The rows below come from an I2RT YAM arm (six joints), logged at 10 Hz.
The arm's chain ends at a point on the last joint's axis. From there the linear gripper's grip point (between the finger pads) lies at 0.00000 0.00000 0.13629 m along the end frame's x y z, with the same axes.
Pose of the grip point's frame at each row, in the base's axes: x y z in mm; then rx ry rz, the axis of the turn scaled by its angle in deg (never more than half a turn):
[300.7, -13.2, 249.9, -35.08, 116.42, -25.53]
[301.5, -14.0, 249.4, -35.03, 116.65, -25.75]
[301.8, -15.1, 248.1, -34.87, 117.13, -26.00]
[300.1, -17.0, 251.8, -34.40, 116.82, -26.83]
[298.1, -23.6, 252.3, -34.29, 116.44, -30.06]
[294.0, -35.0, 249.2, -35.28, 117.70, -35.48]
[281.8, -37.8, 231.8, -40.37, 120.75, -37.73]
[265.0, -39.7, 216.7, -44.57, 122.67, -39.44]
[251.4, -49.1, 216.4, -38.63, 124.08, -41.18]
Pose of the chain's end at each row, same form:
[182.8, -4.0, 317.6, -35.08, 116.42, -25.53]
[183.8, -4.2, 317.4, -35.03, 116.65, -25.75]
[184.6, -4.5, 316.9, -34.87, 117.13, -26.00]
[182.4, -4.8, 319.5, -34.40, 116.82, -26.83]
[180.1, -6.2, 318.2, -34.29, 116.44, -30.06]
[178.2, -8.5, 316.0, -35.28, 117.70, -35.48]
[171.1, -9.1, 305.9, -40.37, 120.75, -37.73]
[158.1, -9.3, 295.7, -44.57, 122.67, -39.44]
[145.6, -11.2, 293.5, -38.63, 124.08, -41.18]

